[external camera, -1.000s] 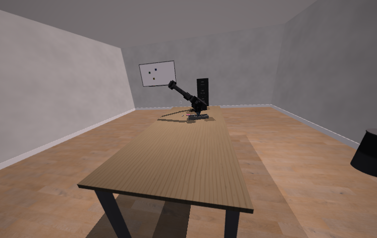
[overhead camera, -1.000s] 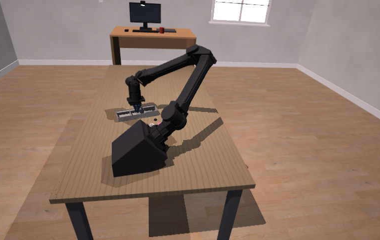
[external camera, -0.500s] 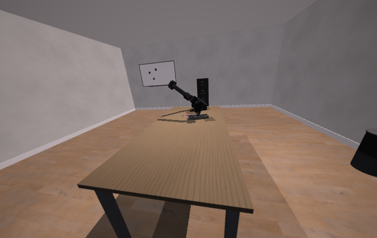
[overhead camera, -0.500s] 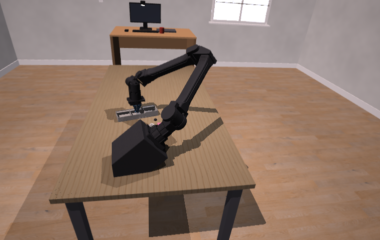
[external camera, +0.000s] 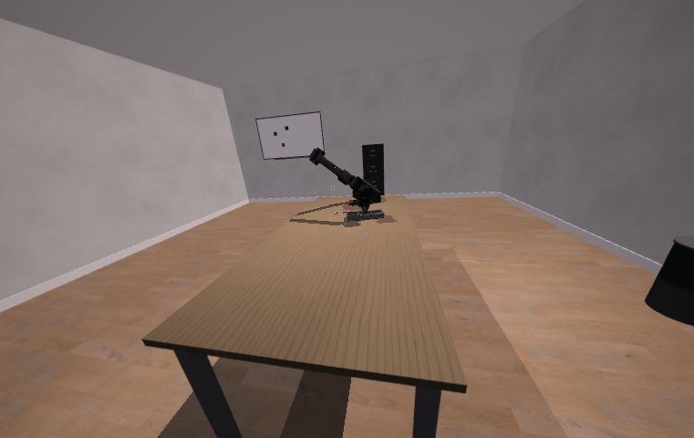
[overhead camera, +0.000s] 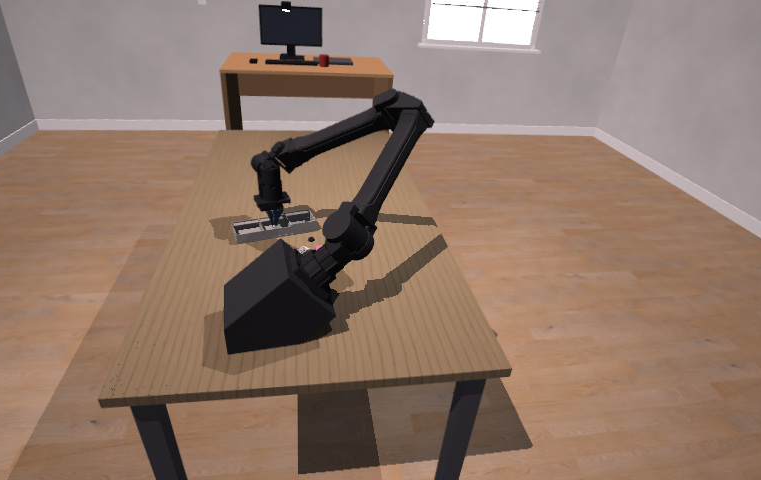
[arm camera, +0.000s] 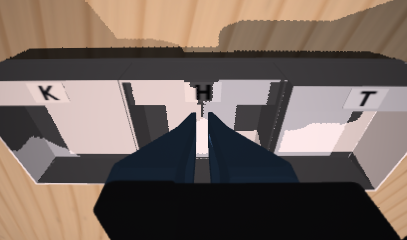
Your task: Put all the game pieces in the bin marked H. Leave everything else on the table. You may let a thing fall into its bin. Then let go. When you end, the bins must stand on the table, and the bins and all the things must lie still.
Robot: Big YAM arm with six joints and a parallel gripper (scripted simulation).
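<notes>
The grey three-bin tray lies 1 cm below my hand and 1 cm behind it. Round my hand: small dark object 11 cm to the right, 8 cm behind, 2 cm below; black battery 11 cm behind, 2 cm below, 1 cm to the right; white domino 14 cm behind, 7 cm to the right, 2 cm below.
</notes>
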